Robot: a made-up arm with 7 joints. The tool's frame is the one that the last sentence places.
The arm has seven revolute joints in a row. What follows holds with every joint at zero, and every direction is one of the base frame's.
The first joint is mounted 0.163 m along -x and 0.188 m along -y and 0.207 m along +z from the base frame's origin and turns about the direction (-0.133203, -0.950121, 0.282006), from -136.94 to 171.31 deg.
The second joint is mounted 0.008 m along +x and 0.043 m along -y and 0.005 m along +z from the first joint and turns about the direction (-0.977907, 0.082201, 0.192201), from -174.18 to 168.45 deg.
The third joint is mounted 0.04 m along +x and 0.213 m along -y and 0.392 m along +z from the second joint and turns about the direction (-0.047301, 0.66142, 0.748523), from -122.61 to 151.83 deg.
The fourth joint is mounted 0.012 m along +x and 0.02 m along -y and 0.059 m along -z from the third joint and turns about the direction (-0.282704, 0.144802, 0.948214), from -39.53 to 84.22 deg.
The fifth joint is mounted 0.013 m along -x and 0.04 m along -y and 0.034 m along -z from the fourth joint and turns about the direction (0.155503, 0.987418, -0.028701), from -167.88 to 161 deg.
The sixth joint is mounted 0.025 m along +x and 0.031 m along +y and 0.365 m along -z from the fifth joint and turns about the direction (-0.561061, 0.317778, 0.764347), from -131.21 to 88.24 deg.
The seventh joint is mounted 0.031 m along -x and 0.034 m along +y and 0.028 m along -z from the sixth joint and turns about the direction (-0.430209, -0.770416, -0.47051), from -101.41 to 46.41 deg.
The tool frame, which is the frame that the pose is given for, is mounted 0.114 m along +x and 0.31 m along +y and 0.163 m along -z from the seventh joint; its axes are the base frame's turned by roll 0, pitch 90 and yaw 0 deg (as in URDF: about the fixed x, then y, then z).
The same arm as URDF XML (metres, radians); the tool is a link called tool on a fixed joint. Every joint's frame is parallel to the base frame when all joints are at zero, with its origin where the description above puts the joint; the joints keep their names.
<robot name="arm">
  <joint name="joint 1" type="revolute">
    <parent link="base_link"/>
    <child link="link1"/>
    <origin xyz="-0.163 -0.188 0.207" rpy="0 0 0"/>
    <axis xyz="-0.133203 -0.950121 0.282006"/>
    <limit lower="-2.3901" upper="2.9899"/>
  </joint>
  <joint name="joint 2" type="revolute">
    <parent link="link1"/>
    <child link="link2"/>
    <origin xyz="0.008 -0.043 0.005" rpy="0 0 0"/>
    <axis xyz="-0.977907 0.082201 0.192201"/>
    <limit lower="-3.04" upper="2.94"/>
  </joint>
  <joint name="joint 3" type="revolute">
    <parent link="link2"/>
    <child link="link3"/>
    <origin xyz="0.04 -0.213 0.392" rpy="0 0 0"/>
    <axis xyz="-0.047301 0.66142 0.748523"/>
    <limit lower="-2.1399" upper="2.6499"/>
  </joint>
  <joint name="joint 4" type="revolute">
    <parent link="link3"/>
    <child link="link4"/>
    <origin xyz="0.012 -0.02 -0.059" rpy="0 0 0"/>
    <axis xyz="-0.282704 0.144802 0.948214"/>
    <limit lower="-0.6899" upper="1.4699"/>
  </joint>
  <joint name="joint 5" type="revolute">
    <parent link="link4"/>
    <child link="link5"/>
    <origin xyz="-0.013 -0.04 -0.034" rpy="0 0 0"/>
    <axis xyz="0.155503 0.987418 -0.028701"/>
    <limit lower="-2.9301" upper="2.81"/>
  </joint>
  <joint name="joint 6" type="revolute">
    <parent link="link5"/>
    <child link="link6"/>
    <origin xyz="0.025 0.031 -0.365" rpy="0 0 0"/>
    <axis xyz="-0.561104 0.317802 0.764306"/>
    <limit lower="-2.29" upper="1.5401"/>
  </joint>
  <joint name="joint 7" type="revolute">
    <parent link="link6"/>
    <child link="link7"/>
    <origin xyz="-0.031 0.034 -0.028" rpy="0 0 0"/>
    <axis xyz="-0.430209 -0.770416 -0.47051"/>
    <limit lower="-1.7699" upper="0.81"/>
  </joint>
  <joint name="tool_fixed" type="fixed">
    <parent link="link7"/>
    <child link="tool"/>
    <origin xyz="0.114 0.31 -0.163" rpy="0 1.5708 0"/>
  </joint>
  <link name="base_link"/>
  <link name="link1"/>
  <link name="link2"/>
  <link name="link3"/>
  <link name="link4"/>
  <link name="link5"/>
  <link name="link6"/>
  <link name="link7"/>
  <link name="tool"/>
</robot>

